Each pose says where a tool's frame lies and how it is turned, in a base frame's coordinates. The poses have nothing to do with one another.
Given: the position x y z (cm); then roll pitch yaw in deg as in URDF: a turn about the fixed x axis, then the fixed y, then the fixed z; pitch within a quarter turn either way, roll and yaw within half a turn.
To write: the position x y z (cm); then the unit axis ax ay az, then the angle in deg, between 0 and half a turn. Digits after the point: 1 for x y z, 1 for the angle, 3 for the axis.
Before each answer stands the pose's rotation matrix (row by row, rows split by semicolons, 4 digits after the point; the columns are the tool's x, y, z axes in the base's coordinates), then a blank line. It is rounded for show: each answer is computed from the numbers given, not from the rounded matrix.
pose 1, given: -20.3, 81.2, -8.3, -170.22, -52.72, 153.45
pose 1, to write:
-0.5418 0.3196 -0.7774; 0.2707 0.9420 0.1985; 0.7957 -0.1029 -0.5969

-20.3, 81.2, -8.3, -0.188, -0.982, -0.030, 126.8
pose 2, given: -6.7, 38.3, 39.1, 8.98, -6.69, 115.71
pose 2, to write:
-0.4309 -0.8821 0.1906; 0.8949 -0.4449 -0.0360; 0.1165 0.1550 0.9810

-6.7, 38.3, 39.1, 0.107, 0.041, 0.993, 116.6
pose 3, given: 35.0, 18.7, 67.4, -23.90, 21.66, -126.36
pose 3, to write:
-0.5510 0.8249 0.1262; -0.7484 -0.4216 -0.5119; -0.3691 -0.3765 0.8497

35.0, 18.7, 67.4, 0.082, 0.299, -0.951, 124.2
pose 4, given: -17.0, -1.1, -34.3, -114.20, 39.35, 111.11
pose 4, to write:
-0.2785 0.5907 -0.7573; 0.7214 -0.3919 -0.5710; -0.6341 -0.7053 -0.3170

-17.0, -1.1, -34.3, -0.599, -0.549, 0.583, 173.6
